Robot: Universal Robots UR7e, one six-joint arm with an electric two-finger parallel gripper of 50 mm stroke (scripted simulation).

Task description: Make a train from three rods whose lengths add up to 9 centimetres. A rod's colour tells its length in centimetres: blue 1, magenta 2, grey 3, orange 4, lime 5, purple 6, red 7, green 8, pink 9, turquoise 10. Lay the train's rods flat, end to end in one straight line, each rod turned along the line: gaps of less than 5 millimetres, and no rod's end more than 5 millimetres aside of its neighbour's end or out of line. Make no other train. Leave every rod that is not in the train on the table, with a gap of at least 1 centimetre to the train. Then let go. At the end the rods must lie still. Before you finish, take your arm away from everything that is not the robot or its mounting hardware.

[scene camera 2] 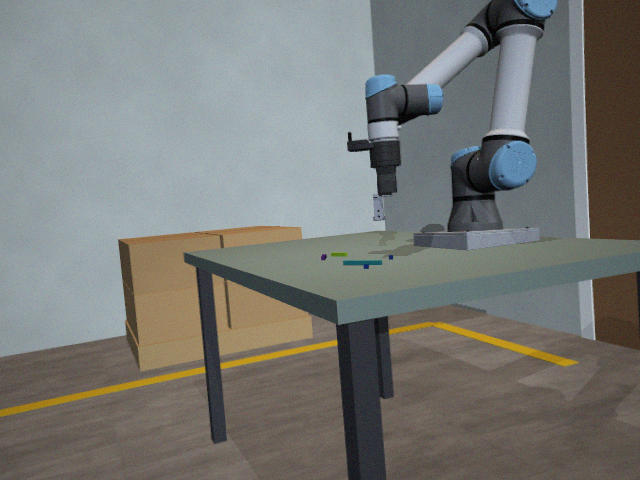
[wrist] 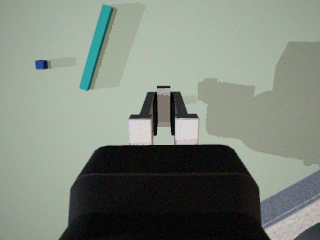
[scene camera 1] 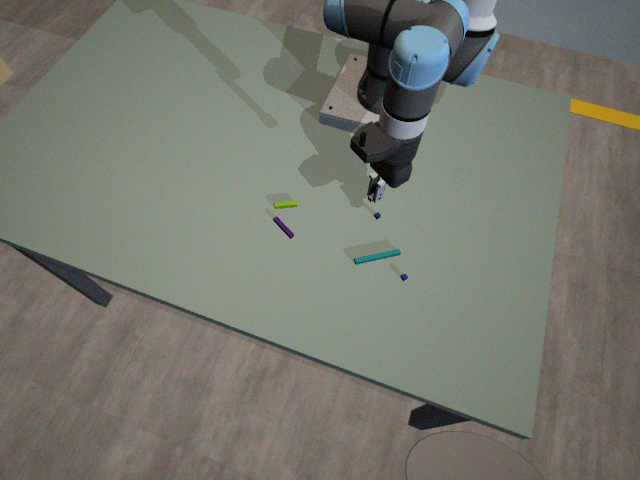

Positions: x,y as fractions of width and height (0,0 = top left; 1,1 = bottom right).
Labels:
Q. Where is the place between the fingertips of my gripper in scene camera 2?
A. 0.59,0.46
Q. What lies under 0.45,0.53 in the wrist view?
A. My gripper.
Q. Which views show my gripper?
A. Scene camera 2, the wrist view and scene camera 1: all of them.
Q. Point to a turquoise rod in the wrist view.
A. At 0.32,0.11

